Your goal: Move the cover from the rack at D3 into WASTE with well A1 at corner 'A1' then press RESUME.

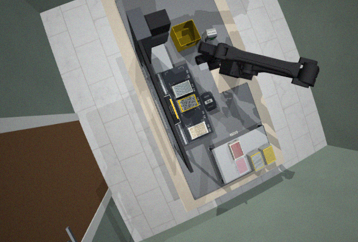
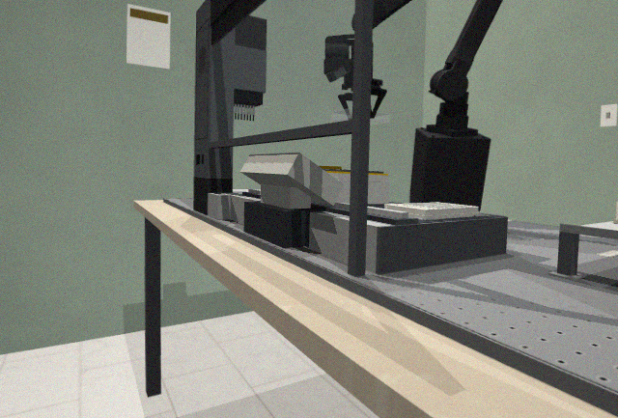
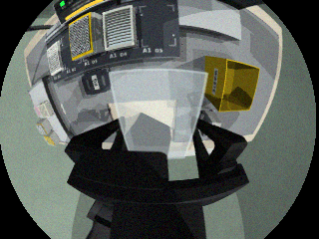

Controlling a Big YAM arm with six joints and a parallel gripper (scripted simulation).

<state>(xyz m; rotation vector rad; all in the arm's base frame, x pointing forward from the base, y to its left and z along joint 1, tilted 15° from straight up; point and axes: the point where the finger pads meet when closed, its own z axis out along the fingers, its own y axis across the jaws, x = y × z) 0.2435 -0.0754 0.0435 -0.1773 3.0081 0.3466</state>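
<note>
Right now the yellow waste bin is 240 mm to the right of my hand, 230 mm below it and 50 mm ahead of it. Round my hand: resume box 210 mm to the right, 200 mm below, 130 mm behind; yellow-framed tip rack 220 mm to the left, 160 mm below, 140 mm ahead; clear cover right at my hand.
</note>
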